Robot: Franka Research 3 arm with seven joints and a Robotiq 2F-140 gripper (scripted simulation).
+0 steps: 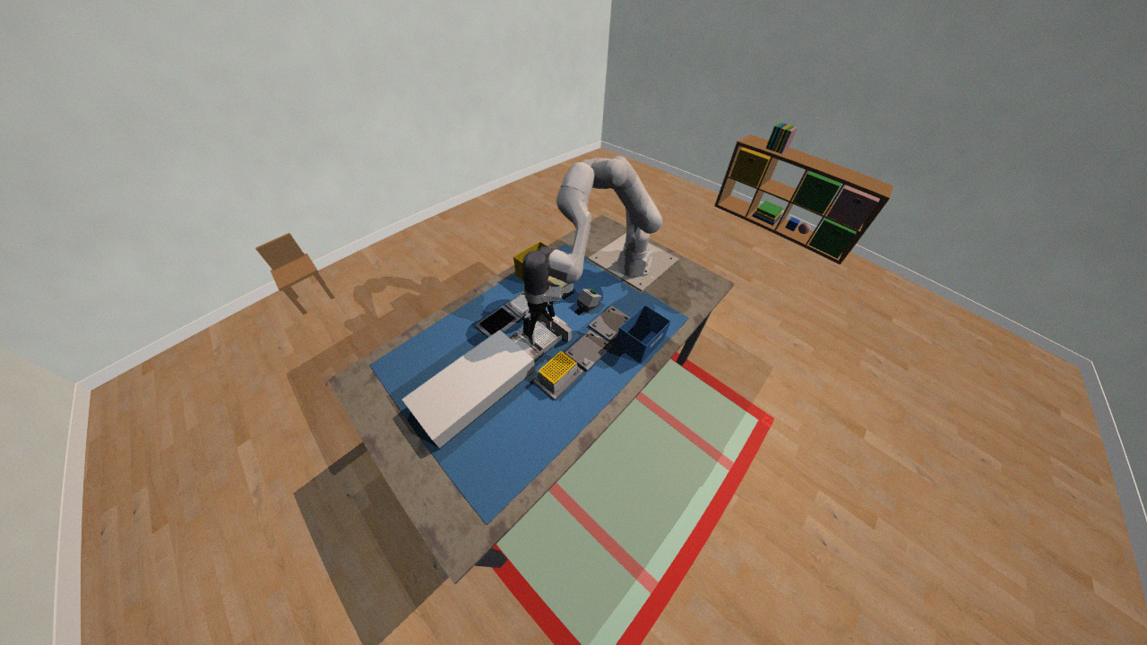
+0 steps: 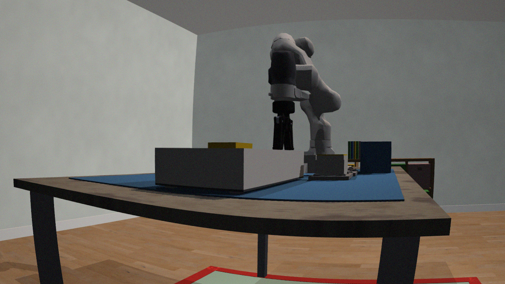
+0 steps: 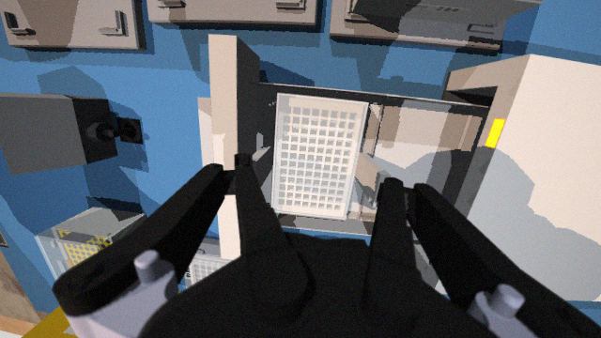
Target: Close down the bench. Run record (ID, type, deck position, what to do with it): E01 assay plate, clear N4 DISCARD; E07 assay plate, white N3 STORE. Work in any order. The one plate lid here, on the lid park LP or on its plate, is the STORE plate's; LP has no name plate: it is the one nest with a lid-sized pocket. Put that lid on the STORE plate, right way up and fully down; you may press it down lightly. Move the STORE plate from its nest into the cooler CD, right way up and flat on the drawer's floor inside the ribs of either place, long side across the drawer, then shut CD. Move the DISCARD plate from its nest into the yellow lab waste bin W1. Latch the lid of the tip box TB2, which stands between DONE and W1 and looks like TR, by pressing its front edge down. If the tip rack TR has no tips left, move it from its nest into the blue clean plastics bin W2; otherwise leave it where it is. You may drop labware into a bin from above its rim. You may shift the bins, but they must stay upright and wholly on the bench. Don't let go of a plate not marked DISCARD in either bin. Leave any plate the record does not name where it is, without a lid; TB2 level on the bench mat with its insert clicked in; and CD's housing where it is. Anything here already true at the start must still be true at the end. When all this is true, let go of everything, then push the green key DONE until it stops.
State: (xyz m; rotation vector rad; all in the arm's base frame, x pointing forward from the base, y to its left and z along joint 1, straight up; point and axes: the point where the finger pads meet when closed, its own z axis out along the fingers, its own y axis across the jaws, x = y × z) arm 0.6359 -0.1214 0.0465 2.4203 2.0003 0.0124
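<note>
My hand is 20 mm above the plate lid. The rest, counted from my hand: cooler drawer 30 mm ahead, 20 mm below, 10 mm to the right; then tip rack TR 160 mm to the left, 110 mm ahead, 10 mm above; then white plate 30 mm below.
</note>
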